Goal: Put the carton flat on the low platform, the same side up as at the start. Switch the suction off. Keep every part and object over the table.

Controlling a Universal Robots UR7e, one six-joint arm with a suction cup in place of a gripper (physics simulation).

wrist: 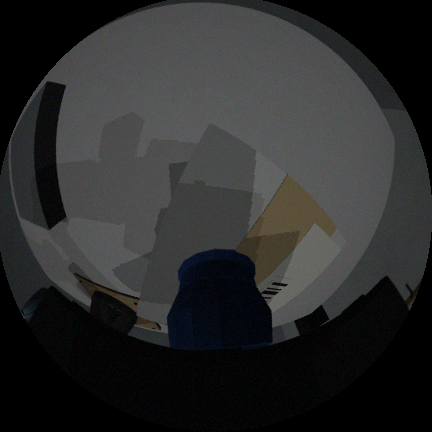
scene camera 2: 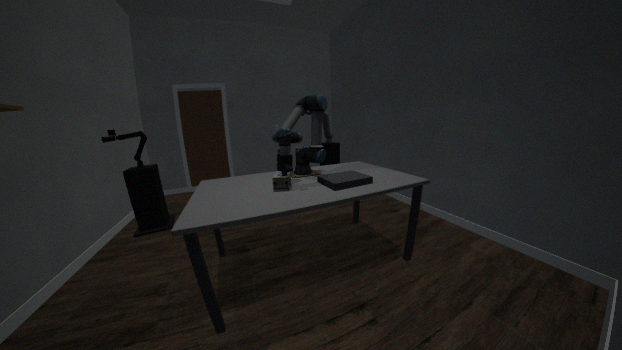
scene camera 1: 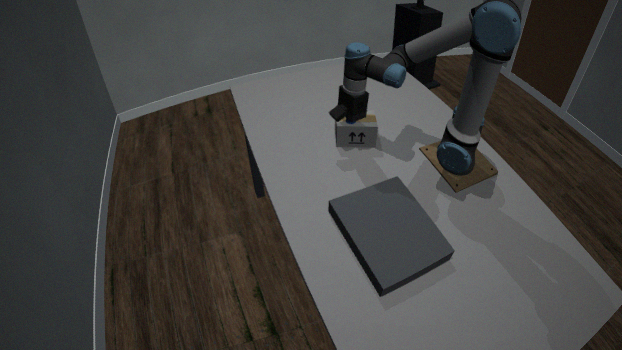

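Note:
The carton, white with a tan tape strip, stands upright at the far part of the table, its two arrows pointing up in scene camera 1. Its underside is at or very near the table top; a small gap cannot be ruled out. My suction gripper points down, its blue cup pressed on the carton's top near the front edge, off the middle. The contact itself is hidden. The low grey platform lies apart from the carton, nearer scene camera 1.
The arm's base stands on a wooden plate beside the platform and carton, on the white table. The table's long edge runs left of the carton in scene camera 1. Black pedestals stand beyond the table.

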